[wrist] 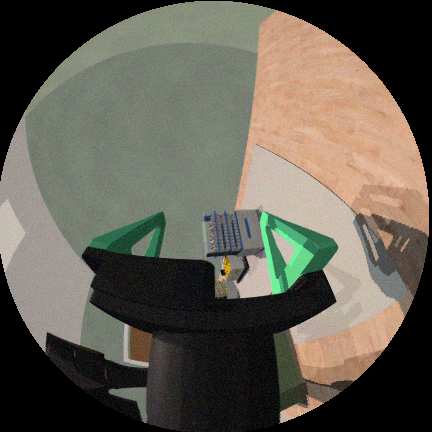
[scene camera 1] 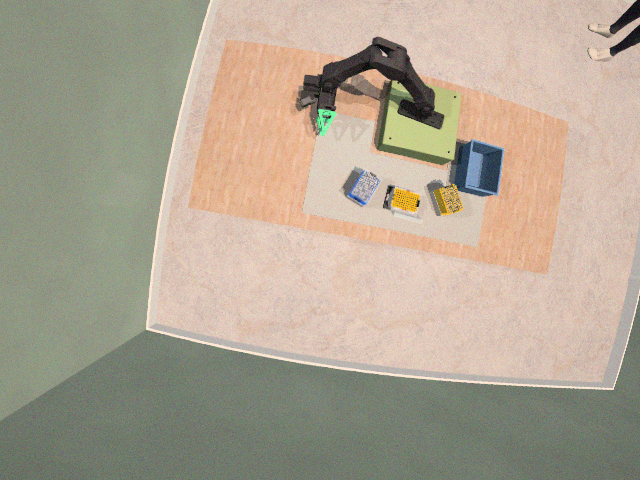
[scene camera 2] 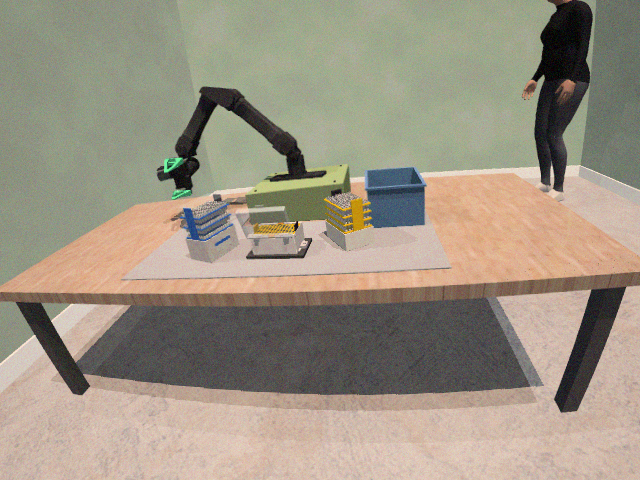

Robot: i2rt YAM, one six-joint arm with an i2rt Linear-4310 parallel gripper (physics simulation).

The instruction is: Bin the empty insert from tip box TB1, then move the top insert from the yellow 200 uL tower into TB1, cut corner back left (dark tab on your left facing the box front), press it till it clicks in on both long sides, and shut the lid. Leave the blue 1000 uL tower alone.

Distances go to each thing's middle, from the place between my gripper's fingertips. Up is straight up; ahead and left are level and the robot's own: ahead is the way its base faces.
Now: the blue bin [scene camera 2: 397,195] 140 mm behind my hand, 700 mm to the left of it and 110 mm below it.
